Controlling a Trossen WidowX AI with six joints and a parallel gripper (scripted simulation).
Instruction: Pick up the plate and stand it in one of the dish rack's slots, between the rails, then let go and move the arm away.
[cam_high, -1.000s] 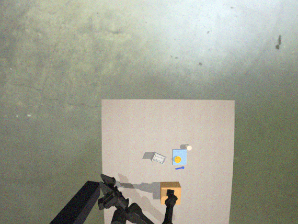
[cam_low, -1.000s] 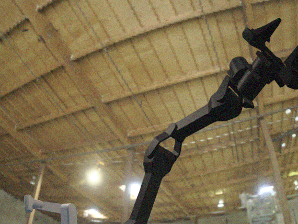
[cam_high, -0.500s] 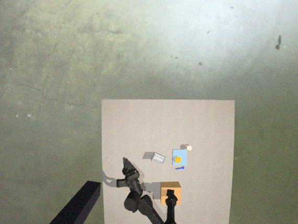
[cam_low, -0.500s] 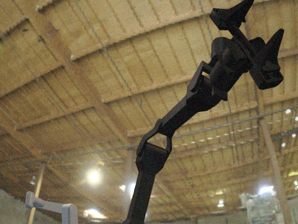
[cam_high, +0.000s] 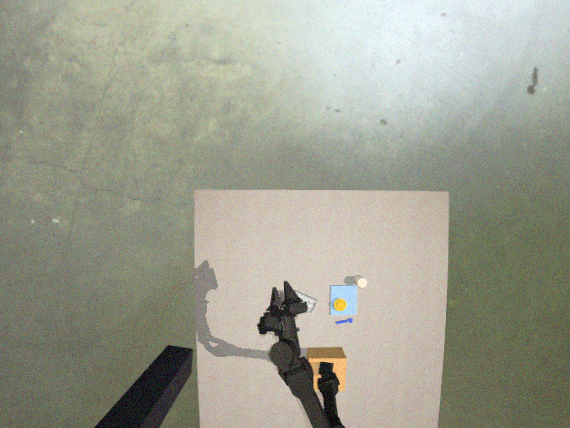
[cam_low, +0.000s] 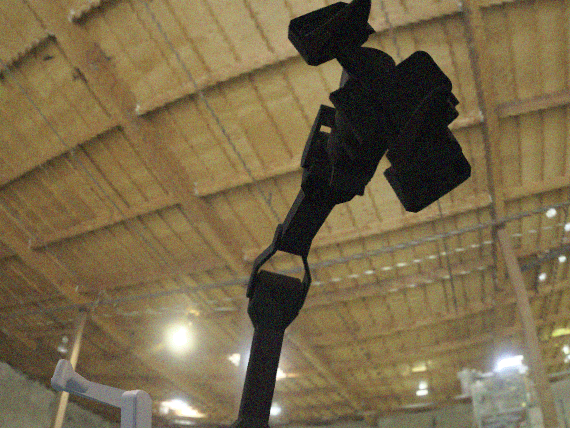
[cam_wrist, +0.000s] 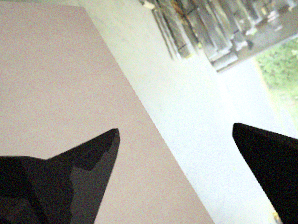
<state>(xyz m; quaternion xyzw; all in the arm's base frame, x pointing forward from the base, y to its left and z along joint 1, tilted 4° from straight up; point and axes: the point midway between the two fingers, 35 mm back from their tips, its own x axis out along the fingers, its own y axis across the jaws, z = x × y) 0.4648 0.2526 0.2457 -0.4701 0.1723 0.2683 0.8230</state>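
Now: gripper tip 320 mm above the yellow plate, 310 mm to the left of it and 180 mm past it. Round my gripper tip: light blue mat (340 mm below, 330 mm to the right, 170 mm behind); then white cup (400 mm to the right, 320 mm below, 60 mm behind); then grey dish rack (320 mm below, 190 mm behind, 130 mm to the right).
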